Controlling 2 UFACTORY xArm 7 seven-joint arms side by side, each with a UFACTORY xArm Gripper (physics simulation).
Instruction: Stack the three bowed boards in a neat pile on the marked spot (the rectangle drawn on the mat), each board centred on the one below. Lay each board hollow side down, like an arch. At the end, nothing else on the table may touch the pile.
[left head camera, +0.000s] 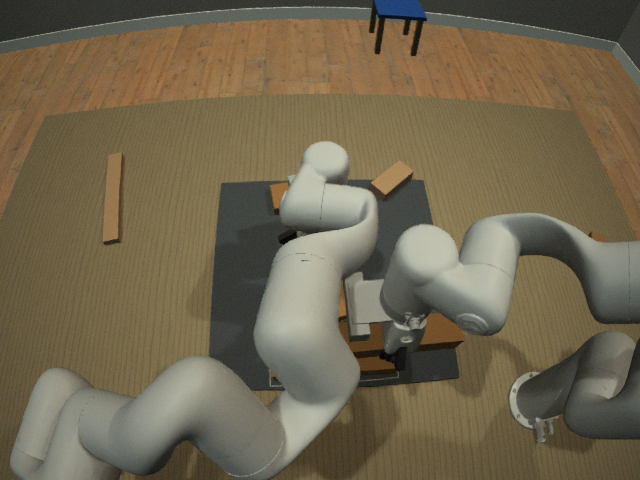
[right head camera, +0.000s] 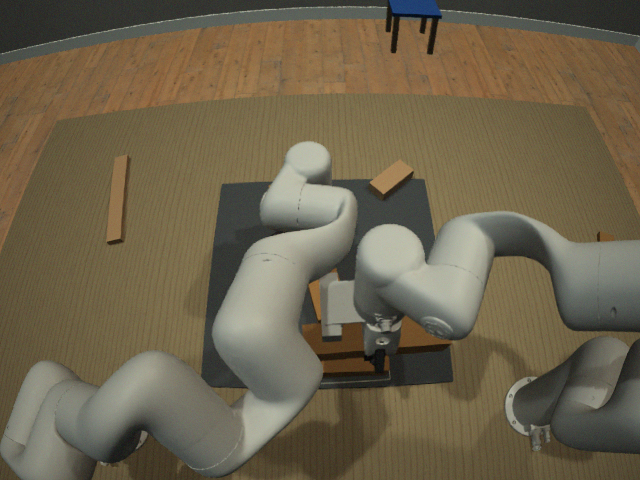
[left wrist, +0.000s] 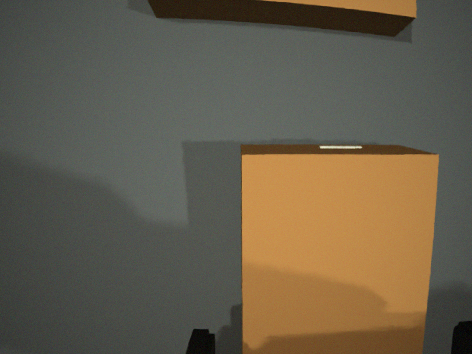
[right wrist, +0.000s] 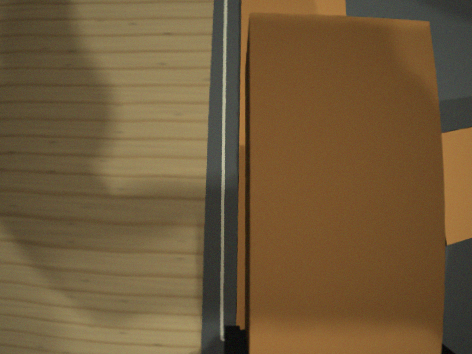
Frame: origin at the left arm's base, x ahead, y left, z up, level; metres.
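Seen in the pictures: right gripper, between the fingertips: (left head camera: 386, 340); right arm's base, origin of its link: (left head camera: 533, 400) (right head camera: 531, 406).
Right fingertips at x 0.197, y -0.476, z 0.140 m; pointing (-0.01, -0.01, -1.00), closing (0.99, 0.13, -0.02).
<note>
Pixels of each thing's middle, then the offset from my right fingertips to it. "pt": a spot on its surface instead.
- bottom board, middle of its body: (right wrist: 288, 146) (right head camera: 323, 361) (left head camera: 333, 361) 0.083 m left, 0.010 m back, 0.114 m down
- marked rectangle, a spot on its surface: (right head camera: 356, 375) (left head camera: 366, 374) pt 0.018 m left, 0.032 m back, 0.121 m down
- second board, middle of its body: (right head camera: 375, 339) (left head camera: 390, 337) 0.005 m right, 0.001 m ahead, 0.010 m up
- third board, middle of its body: (right head camera: 319, 268) (left head camera: 325, 268) 0.108 m left, 0.185 m ahead, 0.107 m down
- short orange block, middle of its body: (left head camera: 294, 196) 0.189 m left, 0.374 m ahead, 0.122 m down
- lighter block, middle of its body: (right head camera: 391, 179) (left head camera: 391, 180) 0.041 m right, 0.442 m ahead, 0.121 m down
- long plank, middle of its body: (left head camera: 113, 195) (right head camera: 118, 196) 0.658 m left, 0.358 m ahead, 0.132 m down
- piece, middle of its body: (right head camera: 606, 256) (left head camera: 597, 255) 0.609 m right, 0.276 m ahead, 0.133 m down
The bottom board (left head camera: 379, 364) (right head camera: 351, 365) (right wrist: 295, 6) lies inside the marked rectangle (left head camera: 379, 379) (right head camera: 356, 381) (right wrist: 223, 150), partly covered. My right gripper (left head camera: 394, 351) (right wrist: 342, 345) is shut on a second board (left head camera: 439, 331) (right head camera: 424, 335) (right wrist: 345, 175). It hangs above the bottom board, offset backward and to the right in the left head camera. The third board (left head camera: 342, 302) (right head camera: 315, 299) (left wrist: 335, 215) (right wrist: 459, 187) lies at mid-mat, mostly hidden by my left arm in the head views. My left gripper (left wrist: 332, 345) is open, its fingers either side of this board's line.
A short orange block (left head camera: 277, 197) (left wrist: 340, 6) lies at the mat's back. A lighter block (left head camera: 391, 179) (right head camera: 391, 179) lies at the back right. A long plank (left head camera: 112, 198) (right head camera: 117, 198) lies at the far left. Another piece (left head camera: 597, 236) (right head camera: 604, 236) shows behind the right arm.
</note>
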